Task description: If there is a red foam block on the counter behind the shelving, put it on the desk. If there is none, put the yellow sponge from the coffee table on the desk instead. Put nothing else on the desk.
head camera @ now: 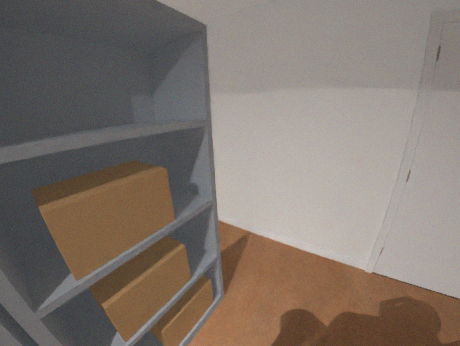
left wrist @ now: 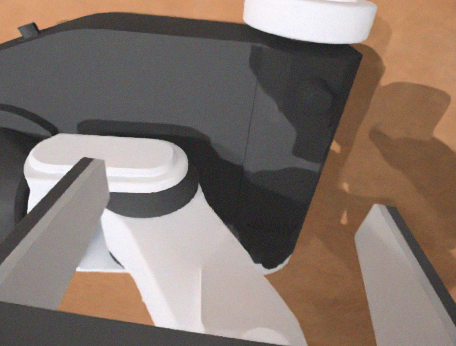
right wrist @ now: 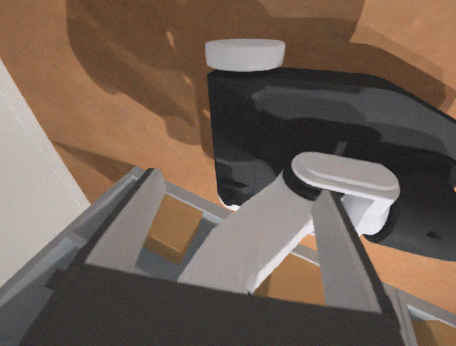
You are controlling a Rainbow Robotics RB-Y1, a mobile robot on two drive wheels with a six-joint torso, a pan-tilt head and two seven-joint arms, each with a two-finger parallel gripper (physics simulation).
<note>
In view: the left gripper [left wrist: 237,199] and the right gripper [right wrist: 237,188].
</note>
